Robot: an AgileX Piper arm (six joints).
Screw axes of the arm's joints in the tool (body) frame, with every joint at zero. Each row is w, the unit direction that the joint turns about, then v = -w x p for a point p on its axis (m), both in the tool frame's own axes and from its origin. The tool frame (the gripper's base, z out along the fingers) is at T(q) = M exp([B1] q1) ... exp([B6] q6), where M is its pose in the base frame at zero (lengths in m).
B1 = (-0.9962, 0, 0.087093, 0, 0.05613, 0)
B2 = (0, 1, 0, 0.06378, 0, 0.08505)
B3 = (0, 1, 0, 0.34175, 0, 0.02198)
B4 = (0, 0, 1, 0, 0, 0)
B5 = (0, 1, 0, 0.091, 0, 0)
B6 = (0, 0, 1, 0, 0, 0)
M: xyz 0.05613 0 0.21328 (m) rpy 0 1.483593 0 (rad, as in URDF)
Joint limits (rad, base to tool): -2.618..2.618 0..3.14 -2.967..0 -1.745..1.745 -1.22..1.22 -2.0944..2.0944
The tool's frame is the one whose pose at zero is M.
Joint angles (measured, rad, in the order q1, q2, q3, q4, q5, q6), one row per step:
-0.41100 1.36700 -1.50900 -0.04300 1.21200 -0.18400
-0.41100 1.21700 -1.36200 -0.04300 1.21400 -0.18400
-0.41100 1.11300 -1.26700 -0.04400 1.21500 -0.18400
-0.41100 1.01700 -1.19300 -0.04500 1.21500 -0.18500
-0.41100 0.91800 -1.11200 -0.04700 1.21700 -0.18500
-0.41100 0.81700 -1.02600 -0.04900 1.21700 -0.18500
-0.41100 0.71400 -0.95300 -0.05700 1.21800 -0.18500
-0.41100 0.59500 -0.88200 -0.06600 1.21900 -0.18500
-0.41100 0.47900 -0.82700 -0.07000 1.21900 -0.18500
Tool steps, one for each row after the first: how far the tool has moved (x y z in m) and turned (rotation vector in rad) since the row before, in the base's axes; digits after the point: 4 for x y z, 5 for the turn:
-0.0389 0.0170 -0.0053 -0.00038 -0.00093 -0.00008
-0.0263 0.0114 -0.0053 -0.00408 -0.00695 -0.00028
-0.0236 0.0102 -0.0035 -0.01018 -0.01951 0.00057
-0.0235 0.0101 -0.0076 -0.00814 -0.01391 -0.00063
-0.0226 0.0097 -0.0111 -0.00775 -0.01298 -0.00057
-0.0222 0.0089 -0.0096 -0.01855 -0.02355 -0.00250
-0.0241 0.0097 -0.0101 -0.02651 -0.03972 -0.00315
-0.0220 0.0092 -0.0085 -0.02774 -0.05445 -0.00158

